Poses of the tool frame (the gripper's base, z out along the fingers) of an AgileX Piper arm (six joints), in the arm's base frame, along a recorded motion.
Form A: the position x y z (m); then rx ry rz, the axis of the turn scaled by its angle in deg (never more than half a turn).
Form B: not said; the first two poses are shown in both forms.
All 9 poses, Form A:
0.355, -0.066, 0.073, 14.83, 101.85, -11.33
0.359, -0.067, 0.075, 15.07, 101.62, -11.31
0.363, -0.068, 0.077, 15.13, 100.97, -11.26
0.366, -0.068, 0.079, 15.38, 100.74, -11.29
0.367, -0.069, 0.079, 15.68, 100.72, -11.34
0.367, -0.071, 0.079, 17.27, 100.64, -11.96
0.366, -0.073, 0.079, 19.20, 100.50, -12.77
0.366, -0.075, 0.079, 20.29, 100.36, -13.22
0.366, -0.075, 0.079, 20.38, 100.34, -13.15
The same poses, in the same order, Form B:
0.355, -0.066, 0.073, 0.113, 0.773, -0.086, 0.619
0.359, -0.067, 0.075, 0.114, 0.771, -0.086, 0.620
0.363, -0.068, 0.077, 0.115, 0.768, -0.086, 0.624
0.366, -0.068, 0.079, 0.117, 0.766, -0.086, 0.626
0.367, -0.069, 0.079, 0.119, 0.766, -0.086, 0.626
0.367, -0.071, 0.079, 0.131, 0.765, -0.091, 0.624
0.366, -0.073, 0.079, 0.146, 0.763, -0.097, 0.622
0.366, -0.075, 0.079, 0.154, 0.762, -0.100, 0.621
0.366, -0.075, 0.079, 0.155, 0.762, -0.100, 0.621

